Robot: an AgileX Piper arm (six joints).
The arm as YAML. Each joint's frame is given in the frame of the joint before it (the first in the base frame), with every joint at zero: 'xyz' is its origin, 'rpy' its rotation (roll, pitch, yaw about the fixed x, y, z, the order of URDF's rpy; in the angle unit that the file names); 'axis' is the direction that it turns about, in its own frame. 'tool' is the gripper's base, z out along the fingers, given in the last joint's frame.
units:
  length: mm
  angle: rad
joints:
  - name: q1
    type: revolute
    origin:
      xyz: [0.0, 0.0, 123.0]
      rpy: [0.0, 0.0, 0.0]
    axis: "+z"
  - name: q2
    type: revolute
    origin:
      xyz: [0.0, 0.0, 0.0]
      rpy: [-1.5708, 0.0, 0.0]
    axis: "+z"
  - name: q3
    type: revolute
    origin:
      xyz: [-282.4, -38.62, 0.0]
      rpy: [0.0, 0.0, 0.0]
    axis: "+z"
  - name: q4
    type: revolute
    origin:
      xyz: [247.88, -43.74, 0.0]
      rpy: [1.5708, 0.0, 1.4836]
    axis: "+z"
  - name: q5
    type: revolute
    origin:
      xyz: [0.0, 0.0, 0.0]
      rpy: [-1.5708, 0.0, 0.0]
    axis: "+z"
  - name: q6
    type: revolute
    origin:
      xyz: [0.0, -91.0, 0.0]
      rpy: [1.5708, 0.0, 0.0]
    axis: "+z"
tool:
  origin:
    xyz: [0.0, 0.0, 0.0]
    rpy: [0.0, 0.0, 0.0]
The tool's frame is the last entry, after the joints.
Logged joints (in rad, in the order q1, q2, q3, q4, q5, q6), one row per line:
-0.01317 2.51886 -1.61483 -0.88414 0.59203 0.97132
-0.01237 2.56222 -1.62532 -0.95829 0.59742 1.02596
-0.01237 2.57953 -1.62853 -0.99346 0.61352 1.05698
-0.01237 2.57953 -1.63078 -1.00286 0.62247 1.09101
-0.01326 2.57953 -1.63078 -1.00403 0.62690 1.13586
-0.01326 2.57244 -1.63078 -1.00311 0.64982 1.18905
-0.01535 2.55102 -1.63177 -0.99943 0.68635 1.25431
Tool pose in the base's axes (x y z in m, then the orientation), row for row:
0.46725 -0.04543 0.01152 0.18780 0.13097 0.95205 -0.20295
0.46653 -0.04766 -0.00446 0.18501 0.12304 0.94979 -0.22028
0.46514 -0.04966 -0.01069 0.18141 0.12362 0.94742 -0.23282
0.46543 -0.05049 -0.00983 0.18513 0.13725 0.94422 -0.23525
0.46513 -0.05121 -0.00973 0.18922 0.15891 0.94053 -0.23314
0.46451 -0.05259 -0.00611 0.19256 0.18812 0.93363 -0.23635
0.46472 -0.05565 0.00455 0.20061 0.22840 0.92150 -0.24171
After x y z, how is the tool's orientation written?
As a quaternion, w x y z.
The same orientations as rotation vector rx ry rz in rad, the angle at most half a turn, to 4 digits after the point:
0.3685 2.6789 -0.5711
0.3467 2.6766 -0.6208
0.3491 2.6751 -0.6574
0.3868 2.6607 -0.6629
0.4468 2.6444 -0.6555
0.5280 2.6203 -0.6633
0.6383 2.5751 -0.6754

